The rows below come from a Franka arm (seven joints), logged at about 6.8 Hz.
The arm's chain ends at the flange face. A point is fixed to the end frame.
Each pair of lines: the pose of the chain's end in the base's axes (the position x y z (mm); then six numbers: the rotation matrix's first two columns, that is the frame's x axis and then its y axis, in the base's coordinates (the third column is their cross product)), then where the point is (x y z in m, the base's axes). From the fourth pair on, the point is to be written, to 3 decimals.
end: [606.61, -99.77, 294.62, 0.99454, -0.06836, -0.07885, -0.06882, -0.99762, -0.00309]
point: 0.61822 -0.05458 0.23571
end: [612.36, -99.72, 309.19, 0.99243, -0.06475, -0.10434, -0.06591, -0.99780, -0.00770]
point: 0.62234 -0.05412 0.25029
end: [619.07, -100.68, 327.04, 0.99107, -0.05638, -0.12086, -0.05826, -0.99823, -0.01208]
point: 0.62773 -0.05469 0.26824
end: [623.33, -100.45, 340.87, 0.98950, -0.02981, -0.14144, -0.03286, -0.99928, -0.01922]
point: 0.630 -0.054 0.282
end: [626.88, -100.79, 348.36, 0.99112, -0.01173, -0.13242, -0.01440, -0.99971, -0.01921]
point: 0.633 -0.054 0.290
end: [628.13, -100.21, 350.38, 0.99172, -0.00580, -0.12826, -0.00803, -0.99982, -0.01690]
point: 0.634 -0.054 0.292
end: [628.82, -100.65, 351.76, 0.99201, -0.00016, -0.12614, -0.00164, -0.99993, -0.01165]
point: 0.635 -0.054 0.293
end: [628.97, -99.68, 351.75, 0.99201, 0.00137, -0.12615, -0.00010, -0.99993, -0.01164]
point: 0.635 -0.053 0.293
